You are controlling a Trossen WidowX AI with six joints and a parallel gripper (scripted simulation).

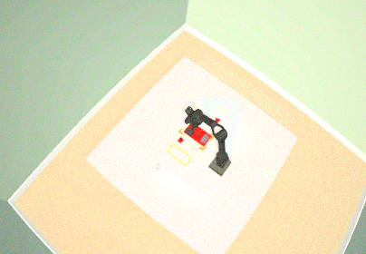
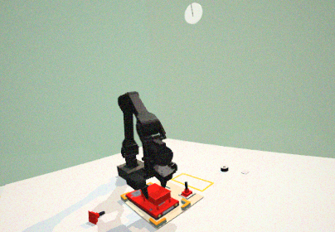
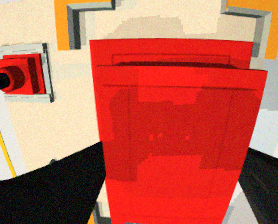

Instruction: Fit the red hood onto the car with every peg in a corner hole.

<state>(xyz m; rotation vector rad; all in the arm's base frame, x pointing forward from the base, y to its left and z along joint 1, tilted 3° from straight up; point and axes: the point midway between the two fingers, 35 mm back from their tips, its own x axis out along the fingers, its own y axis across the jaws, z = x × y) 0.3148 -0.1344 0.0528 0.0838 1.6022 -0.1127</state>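
The grey engine block lies 30 mm below my gripper tip. Also, from my gripper tip: red hood: 10 mm above.
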